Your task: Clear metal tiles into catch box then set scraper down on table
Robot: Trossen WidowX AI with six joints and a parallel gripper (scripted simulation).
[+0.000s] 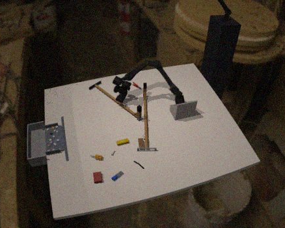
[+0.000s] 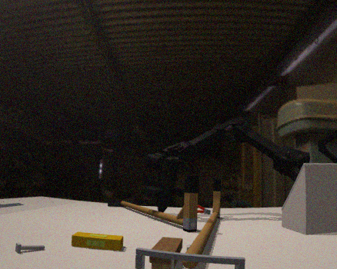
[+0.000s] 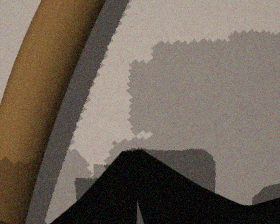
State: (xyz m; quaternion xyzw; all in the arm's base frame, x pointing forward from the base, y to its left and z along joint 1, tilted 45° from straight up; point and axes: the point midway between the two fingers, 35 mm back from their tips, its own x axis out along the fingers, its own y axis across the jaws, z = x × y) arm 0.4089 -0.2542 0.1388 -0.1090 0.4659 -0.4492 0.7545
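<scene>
Now: gripper tip 50 mm short of the long scraper and 50 mm below it. Also, from my gripper tip: yellow block (100 mm ahead, 450 mm to the left, 10 mm above); then long wooden scraper (130 mm behind, 270 mm to the left, 50 mm above); then red-handled tool (180 mm behind, 130 mm to the right).
</scene>
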